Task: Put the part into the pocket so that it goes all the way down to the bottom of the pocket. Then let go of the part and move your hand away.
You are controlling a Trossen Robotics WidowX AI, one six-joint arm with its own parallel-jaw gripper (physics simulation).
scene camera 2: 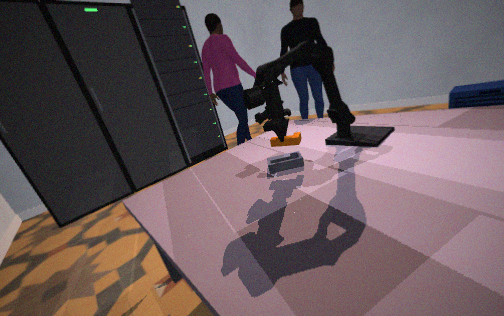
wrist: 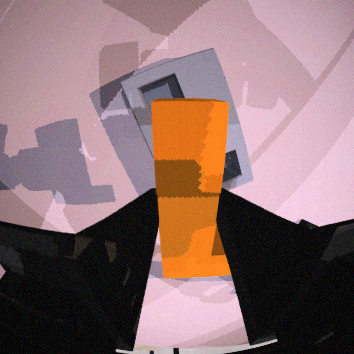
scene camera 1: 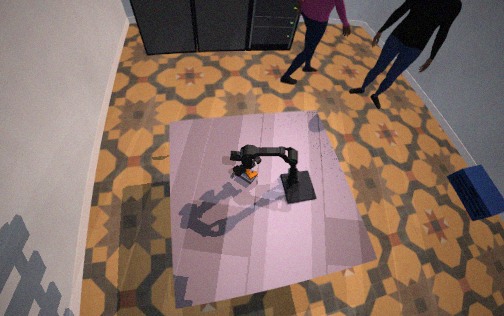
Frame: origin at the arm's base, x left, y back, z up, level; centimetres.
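Seen in the pictures: gripper, fingertip midpoint: (scene camera 2: 283, 140) (wrist: 186, 195) (scene camera 1: 246, 170); arm's base at its link origin: (scene camera 2: 343, 135) (scene camera 1: 291, 180).
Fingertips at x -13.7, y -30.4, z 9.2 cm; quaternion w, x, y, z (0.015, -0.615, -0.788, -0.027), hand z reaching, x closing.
Pixels of each thing's top centre, then the offset from my fingertips to it. "*": a spot on its surface instead. Level surfaces: height alone.
- orange part at its top centre: (wrist: 219, 218) (scene camera 2: 284, 135) (scene camera 1: 249, 169) dx +0.2, dy +1.6, dz +1.5 cm
- grey block at its top centre: (wrist: 194, 133) (scene camera 2: 283, 157) (scene camera 1: 246, 172) dx -2.2, dy +1.2, dz -8.0 cm
- pocket at a spot on its surface: (wrist: 161, 94) * dx -5.0, dy -2.6, dz -11.1 cm
- pinkish table top at its surface level: dz -11.6 cm
The orange part (scene camera 1: 252, 174) (scene camera 2: 293, 140) (wrist: 185, 135) is between the fingers of my gripper (scene camera 1: 246, 169) (scene camera 2: 282, 138) (wrist: 186, 195), which is shut on it. The part hangs above the grey block (scene camera 1: 244, 178) (scene camera 2: 287, 165) (wrist: 206, 75), with a gap between them in the scene camera 2 view. In the wrist view the part covers the middle and lower left of the block. Sections of the pocket (wrist: 161, 94) show at the part's upper left and right; the rest is hidden. The block's long sides are turned at an angle to the part's.
The arm's black base plate (scene camera 1: 299, 189) (scene camera 2: 361, 136) stands on the pinkish table top (scene camera 1: 280, 250) (scene camera 2: 430, 200), to the right of the block in both scene views. The arm's shadow falls across the table. Two people, dark cabinets (scene camera 1: 167, 25) (scene camera 2: 95, 100) and a blue box (scene camera 1: 477, 192) (scene camera 2: 477, 95) are beyond the table.
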